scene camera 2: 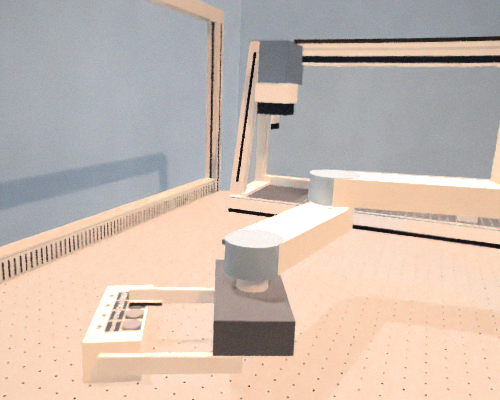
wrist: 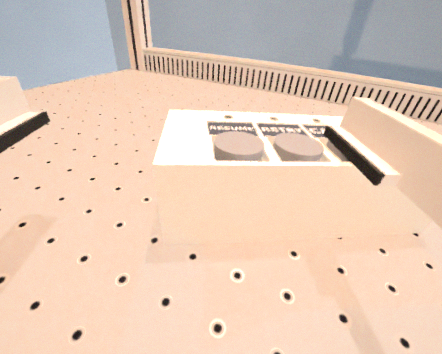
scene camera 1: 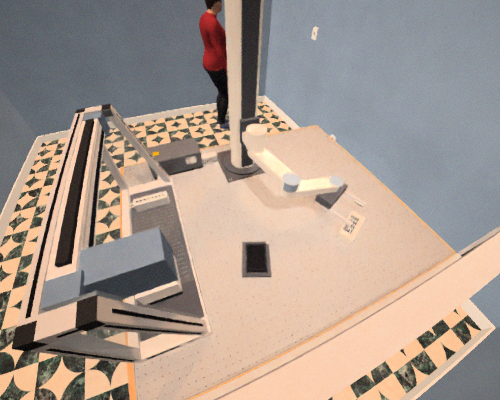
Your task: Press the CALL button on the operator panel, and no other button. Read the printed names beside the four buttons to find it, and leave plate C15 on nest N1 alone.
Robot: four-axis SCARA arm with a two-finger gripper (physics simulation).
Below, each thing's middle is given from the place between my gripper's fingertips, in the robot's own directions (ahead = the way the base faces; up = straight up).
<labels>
The resume button (wrist: 229, 146) lies 30 mm to the right of my hand and 20 mm below it. Also, from my hand: white operator panel (wrist: 200, 200) 30 mm ahead, 60 mm to the right, 40 mm below; then retry button (wrist: 293, 147) 10 mm ahead, 50 mm to the right, 20 mm below; then grey deck (scene camera 1: 185, 257) 270 mm behind, 920 mm to the right, 40 mm below.
</labels>
